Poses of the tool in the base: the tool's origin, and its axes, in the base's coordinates. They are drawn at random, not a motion.
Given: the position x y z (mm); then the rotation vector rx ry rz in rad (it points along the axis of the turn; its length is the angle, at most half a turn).
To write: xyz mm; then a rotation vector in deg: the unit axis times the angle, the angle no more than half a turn. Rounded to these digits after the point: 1 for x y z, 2 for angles.
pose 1, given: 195.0, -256.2, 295.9, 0.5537, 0.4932, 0.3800
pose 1, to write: 195.0, -256.2, 295.9, 31.72, 28.26, 21.77
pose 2, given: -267.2, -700.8, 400.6, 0.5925, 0.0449, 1.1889
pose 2, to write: -267.2, -700.8, 400.6, 33.95, 2.57, 68.12
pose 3, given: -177.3, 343.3, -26.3, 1.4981, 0.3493, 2.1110
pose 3, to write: -177.3, 343.3, -26.3, 85.83, 20.01, 120.95
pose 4, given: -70.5, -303.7, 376.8, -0.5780, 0.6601, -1.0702
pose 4, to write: -70.5, -303.7, 376.8, -33.12, 37.82, -61.32
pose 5, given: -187.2, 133.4, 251.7, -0.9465, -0.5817, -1.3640
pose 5, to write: -187.2, 133.4, 251.7, -54.23, -33.33, -78.15
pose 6, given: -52.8, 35.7, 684.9, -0.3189, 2.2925, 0.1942
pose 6, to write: -52.8, 35.7, 684.9, -18.27, 131.35, 11.13
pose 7, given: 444.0, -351.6, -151.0, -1.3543, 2.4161, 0.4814
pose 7, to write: 444.0, -351.6, -151.0, -77.60, 138.43, 27.58
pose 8, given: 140.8, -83.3, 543.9, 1.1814, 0.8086, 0.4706
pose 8, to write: 140.8, -83.3, 543.9, 67.69, 46.33, 26.96
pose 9, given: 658.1, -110.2, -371.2, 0.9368, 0.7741, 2.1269
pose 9, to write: 658.1, -110.2, -371.2, 53.67, 44.35, 121.86
